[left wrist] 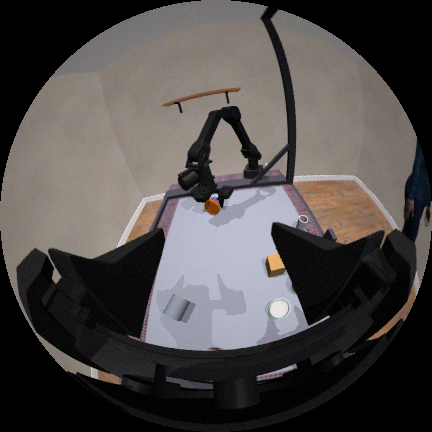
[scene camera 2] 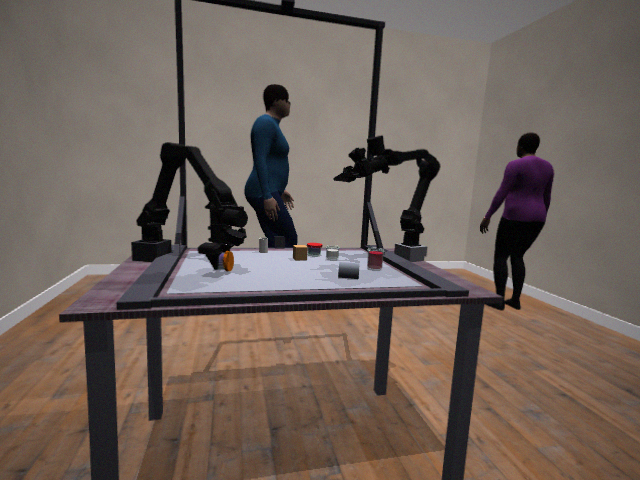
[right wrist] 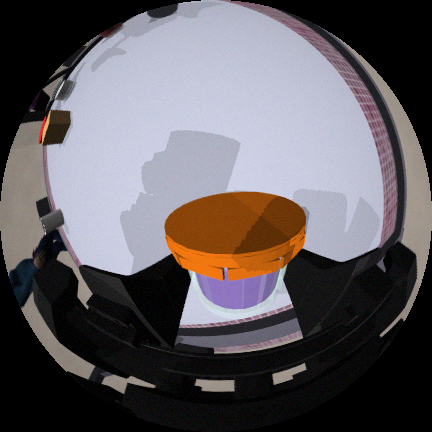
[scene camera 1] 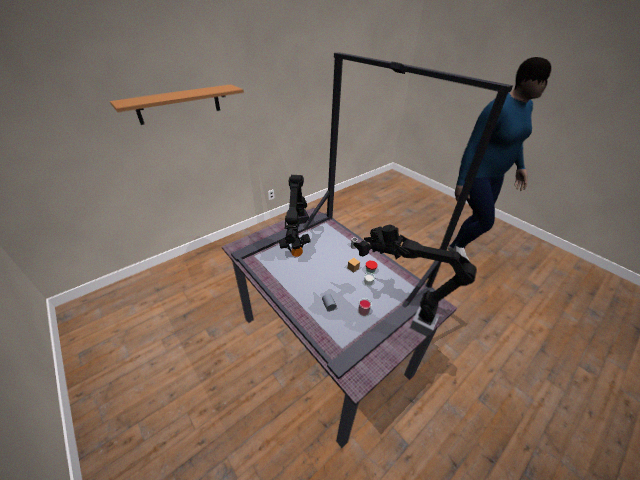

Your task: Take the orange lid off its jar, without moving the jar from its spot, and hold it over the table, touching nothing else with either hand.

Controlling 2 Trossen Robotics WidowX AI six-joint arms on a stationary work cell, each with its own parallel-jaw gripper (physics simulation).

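Observation:
The orange lid is on its jar, which has purple contents. The jar is on its side, lid facing right in scene camera 2. My right gripper is shut on the jar, one finger on each side of its body close behind the lid. The fingers hide part of the body. I cannot tell whether the jar touches the table. My left gripper is open and empty, high above the table.
A grey cylinder, an orange block, a red-lidded jar, a white-filled jar, a red-filled jar and a grey cup are on the table.

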